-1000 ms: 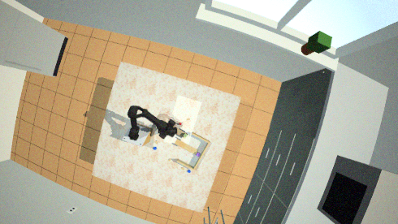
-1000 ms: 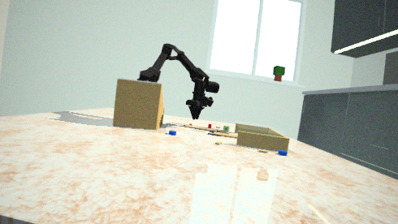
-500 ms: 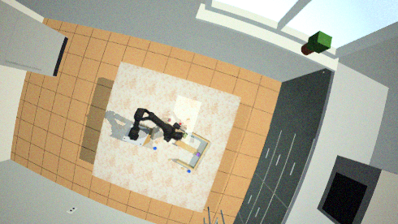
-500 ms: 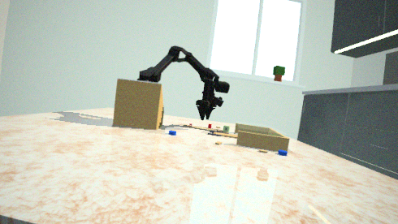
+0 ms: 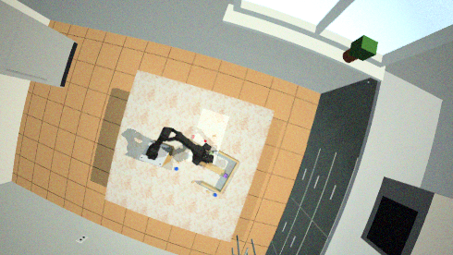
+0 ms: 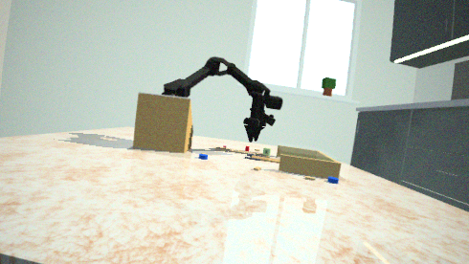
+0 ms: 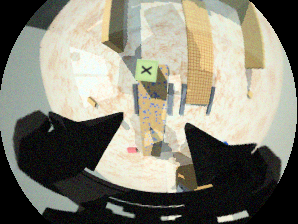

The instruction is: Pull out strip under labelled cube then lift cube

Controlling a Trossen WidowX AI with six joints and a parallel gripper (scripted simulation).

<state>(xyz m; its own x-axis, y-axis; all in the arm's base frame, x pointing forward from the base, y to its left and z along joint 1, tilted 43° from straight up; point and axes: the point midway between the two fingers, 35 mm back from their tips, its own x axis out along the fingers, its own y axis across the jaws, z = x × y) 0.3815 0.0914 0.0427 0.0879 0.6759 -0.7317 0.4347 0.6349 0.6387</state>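
The labelled cube lies 7 cm ahead of my gripper tip, 4 cm below it and 1 cm to the right of it. Round my gripper tip: tan strip 12 cm to the right, 10 cm ahead, 5 cm below; red piece 9 cm to the left, 5 cm below.
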